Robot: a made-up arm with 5 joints.
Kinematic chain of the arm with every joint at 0, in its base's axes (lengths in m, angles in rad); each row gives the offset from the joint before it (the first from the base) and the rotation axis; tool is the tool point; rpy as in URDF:
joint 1: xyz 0 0 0.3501 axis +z
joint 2: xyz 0 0 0 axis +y
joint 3: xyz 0.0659 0 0.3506 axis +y
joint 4: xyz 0.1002 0 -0.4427 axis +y
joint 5: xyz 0.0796 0 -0.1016 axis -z
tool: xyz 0 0 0 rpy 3.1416 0 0
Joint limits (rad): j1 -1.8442..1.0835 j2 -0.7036..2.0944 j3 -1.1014..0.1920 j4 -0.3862..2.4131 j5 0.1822..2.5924
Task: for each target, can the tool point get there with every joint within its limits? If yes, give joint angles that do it. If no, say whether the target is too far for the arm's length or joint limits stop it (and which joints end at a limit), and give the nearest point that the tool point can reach.
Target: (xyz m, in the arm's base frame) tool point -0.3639 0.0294 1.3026
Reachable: no: too far | nearest point -0.0721 -0.2573 0.9841 | short by 0.518 m
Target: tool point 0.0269 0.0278 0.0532
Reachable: yes | joints 0.8013 0.9795 -0.3950 1.5491 1.7383
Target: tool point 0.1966 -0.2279 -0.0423
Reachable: yes | joints -0.8590 0.8657 -0.7408 0.9626 2.2259
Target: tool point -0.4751 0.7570 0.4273
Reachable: no: joint limits stop it (at a limit: joint 2) | nearest point -0.1556 0.2479 0.2675 | short by 0.622 m
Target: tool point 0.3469 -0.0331 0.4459
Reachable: yes | joints -0.0950 -0.3895 -0.6786 1.8539 0.7324
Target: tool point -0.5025 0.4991 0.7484
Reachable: no: joint limits stop it (at a limit: joint 2, joint 3) | nearest point -0.1660 0.1649 0.4078 | short by 0.584 m
